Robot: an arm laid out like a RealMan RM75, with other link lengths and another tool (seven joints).
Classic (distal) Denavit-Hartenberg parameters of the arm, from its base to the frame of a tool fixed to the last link. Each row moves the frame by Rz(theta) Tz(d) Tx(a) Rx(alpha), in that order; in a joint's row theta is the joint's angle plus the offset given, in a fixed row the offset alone. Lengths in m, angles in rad.
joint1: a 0  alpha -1.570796  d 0.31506  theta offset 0
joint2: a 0  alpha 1.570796  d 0  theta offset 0
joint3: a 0  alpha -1.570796  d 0.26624  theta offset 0
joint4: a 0  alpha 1.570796  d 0  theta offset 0
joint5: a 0  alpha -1.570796  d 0.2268  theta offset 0
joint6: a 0  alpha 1.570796  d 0  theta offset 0
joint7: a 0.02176  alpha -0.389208  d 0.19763  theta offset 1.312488
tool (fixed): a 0  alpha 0  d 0.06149  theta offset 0
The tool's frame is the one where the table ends.
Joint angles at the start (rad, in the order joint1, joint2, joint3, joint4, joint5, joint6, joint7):
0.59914, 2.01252, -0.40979, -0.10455, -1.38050, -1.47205, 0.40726
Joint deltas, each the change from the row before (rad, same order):
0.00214, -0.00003, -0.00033, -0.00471, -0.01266, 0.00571, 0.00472
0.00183, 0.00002, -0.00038, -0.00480, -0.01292, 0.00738, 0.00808
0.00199, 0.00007, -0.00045, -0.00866, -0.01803, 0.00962, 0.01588
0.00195, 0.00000, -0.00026, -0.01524, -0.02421, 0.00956, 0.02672
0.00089, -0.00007, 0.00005, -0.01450, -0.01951, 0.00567, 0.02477
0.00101, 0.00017, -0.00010, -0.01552, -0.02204, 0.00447, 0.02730
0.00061, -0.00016, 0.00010, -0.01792, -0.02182, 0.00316, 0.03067
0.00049, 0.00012, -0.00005, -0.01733, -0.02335, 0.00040, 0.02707
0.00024, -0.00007, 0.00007, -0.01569, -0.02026, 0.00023, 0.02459
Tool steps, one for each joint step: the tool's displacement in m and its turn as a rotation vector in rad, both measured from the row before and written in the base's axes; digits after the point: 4 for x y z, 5 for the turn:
-0.0003, 0.0003, -0.0024, -0.01011, -0.00881, 0.00190
0.0001, 0.0005, -0.0025, -0.01231, -0.00706, -0.00072
0.0003, 0.0006, -0.0028, -0.01813, -0.00738, -0.00173
0.0002, 0.0007, -0.0024, -0.02395, -0.00703, -0.00098
0.0002, 0.0004, -0.0011, -0.01899, -0.00405, -0.00056
-0.0001, 0.0000, -0.0014, -0.02161, -0.00401, 0.00033
0.0000, 0.0001, -0.0005, -0.02118, -0.00290, -0.00010
-0.0004, -0.0006, -0.0010, -0.02092, -0.00532, 0.00292
-0.0001, -0.0004, -0.0006, -0.01811, -0.00460, 0.00153

